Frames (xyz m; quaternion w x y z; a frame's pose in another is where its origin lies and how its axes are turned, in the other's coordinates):
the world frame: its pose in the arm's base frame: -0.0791 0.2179 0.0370 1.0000 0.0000 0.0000 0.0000
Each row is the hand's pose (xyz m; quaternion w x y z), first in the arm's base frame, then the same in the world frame.
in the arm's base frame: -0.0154 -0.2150 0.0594 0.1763 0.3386 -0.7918 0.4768
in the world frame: 0.0637 -0.4329 0.0224 0.1763 0.3386 -0.7918 0.4768
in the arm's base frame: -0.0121 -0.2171 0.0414 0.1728 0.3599 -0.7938 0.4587
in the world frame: 0.0670 -0.4350 0.0044 0.1728 0.3599 -0.7938 0.4587
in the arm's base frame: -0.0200 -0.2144 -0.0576 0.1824 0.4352 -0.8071 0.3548
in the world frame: 0.0591 -0.4323 -0.0946 0.1824 0.4352 -0.8071 0.3548
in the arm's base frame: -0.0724 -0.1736 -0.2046 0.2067 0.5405 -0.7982 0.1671
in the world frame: 0.0067 -0.3915 -0.2416 0.2067 0.5405 -0.7982 0.1671
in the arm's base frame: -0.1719 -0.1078 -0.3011 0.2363 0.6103 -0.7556 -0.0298
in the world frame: -0.0928 -0.3257 -0.3381 0.2363 0.6103 -0.7556 -0.0298
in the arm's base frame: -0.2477 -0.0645 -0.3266 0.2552 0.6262 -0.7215 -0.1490
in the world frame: -0.1686 -0.2824 -0.3636 0.2552 0.6262 -0.7215 -0.1490
